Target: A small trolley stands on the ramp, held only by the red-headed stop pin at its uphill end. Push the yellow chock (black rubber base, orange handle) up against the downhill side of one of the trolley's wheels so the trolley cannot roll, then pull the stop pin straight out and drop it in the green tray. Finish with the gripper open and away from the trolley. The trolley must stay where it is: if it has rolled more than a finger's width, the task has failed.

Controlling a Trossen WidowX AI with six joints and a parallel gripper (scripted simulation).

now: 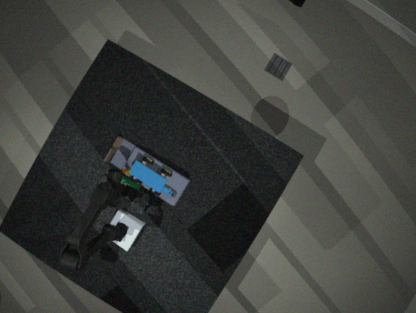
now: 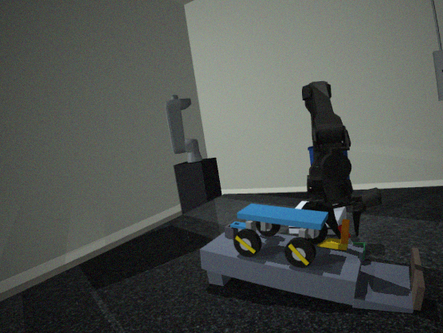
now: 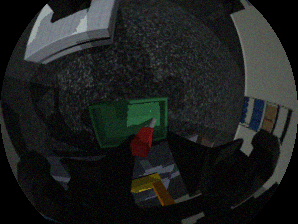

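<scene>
Right now the green tray is 60 mm below my gripper tip, 20 mm to the right of it and 10 mm behind it. Also, from my gripper tip: yellow chock 80 mm ahead, 30 mm to the right, 30 mm above; red-headed stop pin 10 mm below; grey ramp 140 mm to the right, 110 mm ahead.
</scene>
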